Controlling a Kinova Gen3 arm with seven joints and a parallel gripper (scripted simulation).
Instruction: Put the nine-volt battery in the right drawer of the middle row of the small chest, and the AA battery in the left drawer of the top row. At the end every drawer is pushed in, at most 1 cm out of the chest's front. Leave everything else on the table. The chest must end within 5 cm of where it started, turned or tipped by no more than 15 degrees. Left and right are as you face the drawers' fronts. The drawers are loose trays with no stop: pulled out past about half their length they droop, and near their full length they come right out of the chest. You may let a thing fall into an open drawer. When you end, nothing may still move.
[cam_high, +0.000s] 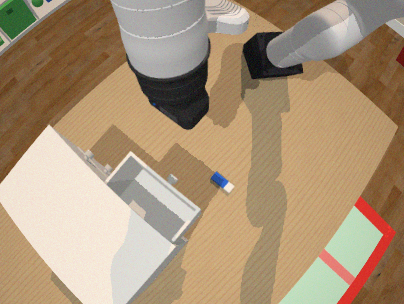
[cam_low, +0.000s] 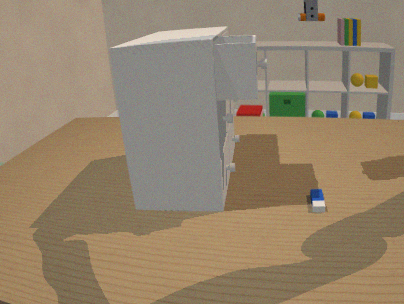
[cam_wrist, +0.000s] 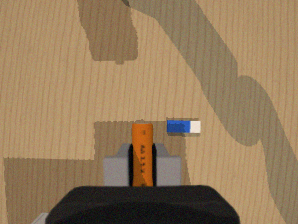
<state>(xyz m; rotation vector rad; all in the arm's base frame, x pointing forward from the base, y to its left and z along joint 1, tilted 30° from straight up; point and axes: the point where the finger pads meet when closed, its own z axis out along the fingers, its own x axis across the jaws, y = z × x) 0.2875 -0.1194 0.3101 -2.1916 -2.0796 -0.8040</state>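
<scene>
Now: hand 1 cm above the orange AA battery. The rest, counted from my hand: blue-and-white nine-volt battery: 35 cm below, 9 cm to the left, 1 cm behind.
</scene>
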